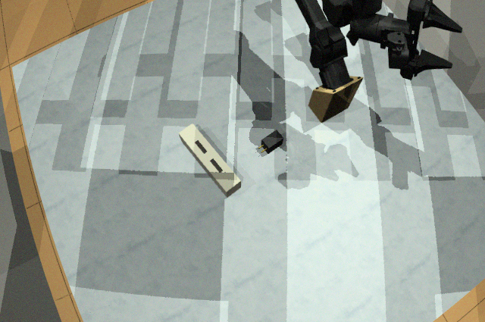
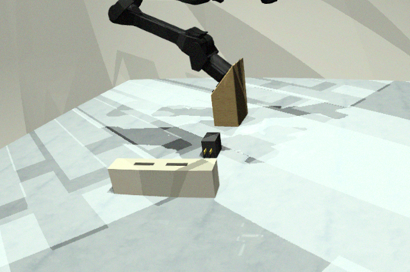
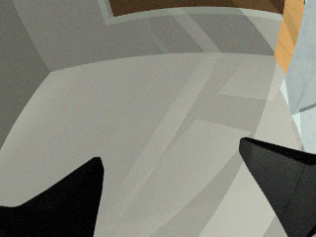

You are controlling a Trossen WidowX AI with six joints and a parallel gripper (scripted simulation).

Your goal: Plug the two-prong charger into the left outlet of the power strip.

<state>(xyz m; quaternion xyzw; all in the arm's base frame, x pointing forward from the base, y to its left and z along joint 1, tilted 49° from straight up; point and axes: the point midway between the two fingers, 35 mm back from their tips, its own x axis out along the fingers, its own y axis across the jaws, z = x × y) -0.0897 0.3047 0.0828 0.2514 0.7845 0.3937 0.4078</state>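
Now: gripper tip 31 cm short of the black two-prong charger, 13 cm to the left of it and 40 cm above it.
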